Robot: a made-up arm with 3 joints. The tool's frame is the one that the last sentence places.
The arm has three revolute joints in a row. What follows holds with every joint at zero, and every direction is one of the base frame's.
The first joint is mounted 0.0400 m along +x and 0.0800 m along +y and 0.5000 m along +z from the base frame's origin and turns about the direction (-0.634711, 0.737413, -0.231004), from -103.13 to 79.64 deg.
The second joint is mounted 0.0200 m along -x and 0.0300 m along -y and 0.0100 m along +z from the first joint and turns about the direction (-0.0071, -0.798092, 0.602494), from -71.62 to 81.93 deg.
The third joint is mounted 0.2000 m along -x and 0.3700 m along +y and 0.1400 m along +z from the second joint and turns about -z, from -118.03 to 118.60 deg.
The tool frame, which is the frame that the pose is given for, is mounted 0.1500 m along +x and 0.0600 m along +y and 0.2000 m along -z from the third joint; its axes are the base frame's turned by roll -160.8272, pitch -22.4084 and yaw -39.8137 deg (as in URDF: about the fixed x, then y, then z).
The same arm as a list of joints. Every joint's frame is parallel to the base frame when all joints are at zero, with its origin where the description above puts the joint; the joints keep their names.
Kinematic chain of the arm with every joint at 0, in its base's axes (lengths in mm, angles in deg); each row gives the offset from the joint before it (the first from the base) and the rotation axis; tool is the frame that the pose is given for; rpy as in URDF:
joint 1: xyz 40 80 500 axis -0.634711 0.737413 -0.231004
joint 2: xyz -20 -30 10 axis -0.0071 -0.798092 0.602494
joint 3: xyz -200 370 140 axis -z
tool: xyz 150 60 -200 rpy -160.83 -22.41 -39.81
Joint limits (deg, base to tool): -103.13..79.64 -71.62..81.93 -118.03..118.6

